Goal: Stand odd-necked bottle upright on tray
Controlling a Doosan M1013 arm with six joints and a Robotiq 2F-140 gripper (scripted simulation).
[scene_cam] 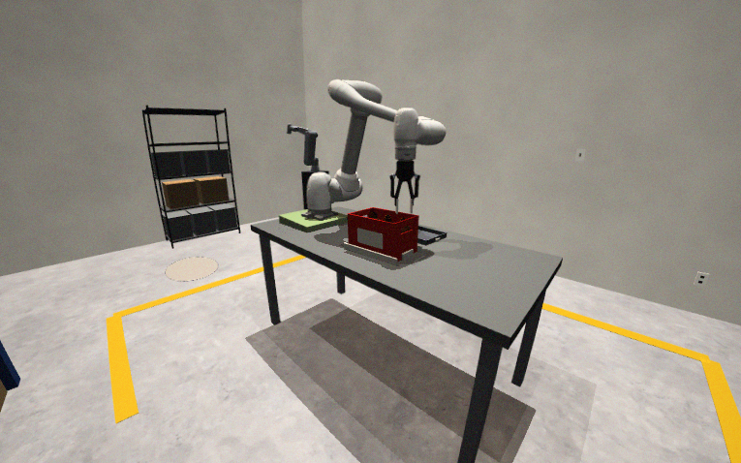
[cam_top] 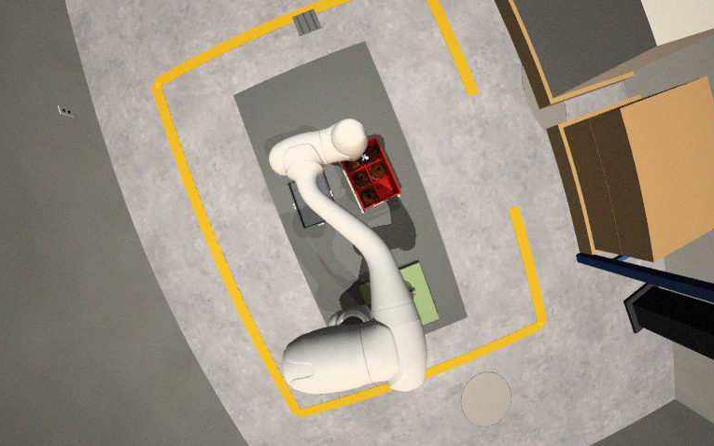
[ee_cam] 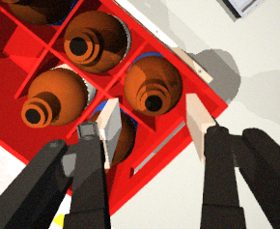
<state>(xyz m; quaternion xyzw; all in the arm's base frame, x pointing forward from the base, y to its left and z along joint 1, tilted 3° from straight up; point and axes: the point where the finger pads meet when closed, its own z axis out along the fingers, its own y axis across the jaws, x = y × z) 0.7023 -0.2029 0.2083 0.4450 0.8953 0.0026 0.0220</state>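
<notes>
Now: the red crate 130 mm below my hand, 90 mm behind it and 30 mm to the right of it. From my hand the other things lie so: dark grey tray (270 mm to the left, 200 mm below, 40 mm behind).
</notes>
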